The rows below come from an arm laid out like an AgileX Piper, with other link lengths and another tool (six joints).
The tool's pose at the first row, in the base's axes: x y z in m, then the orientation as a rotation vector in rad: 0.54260 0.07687 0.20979 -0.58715 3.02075 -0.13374
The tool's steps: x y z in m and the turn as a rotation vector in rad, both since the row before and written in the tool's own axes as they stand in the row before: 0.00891 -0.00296 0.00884 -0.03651 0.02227 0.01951; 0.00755 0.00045 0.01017 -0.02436 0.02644 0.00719; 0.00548 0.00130 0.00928 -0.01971 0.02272 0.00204; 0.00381 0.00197 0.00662 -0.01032 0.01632 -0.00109; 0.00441 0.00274 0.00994 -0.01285 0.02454 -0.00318; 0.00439 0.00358 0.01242 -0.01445 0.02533 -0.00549; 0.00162 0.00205 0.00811 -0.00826 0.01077 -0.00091
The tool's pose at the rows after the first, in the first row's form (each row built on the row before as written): 0.53613 0.07014 0.20090 -0.56264 3.05562 -0.08491; 0.52935 0.06738 0.19055 -0.55635 3.08815 -0.05546; 0.52385 0.06637 0.18125 0.54919 -3.07013 0.03114; 0.51947 0.06674 0.17470 0.54732 -3.05238 0.01965; 0.51401 0.06758 0.16494 0.54697 -3.02563 0.00660; 0.50785 0.06920 0.15287 0.54973 -2.99716 -0.00854; 0.50486 0.07045 0.14499 0.54852 -2.98506 -0.01796
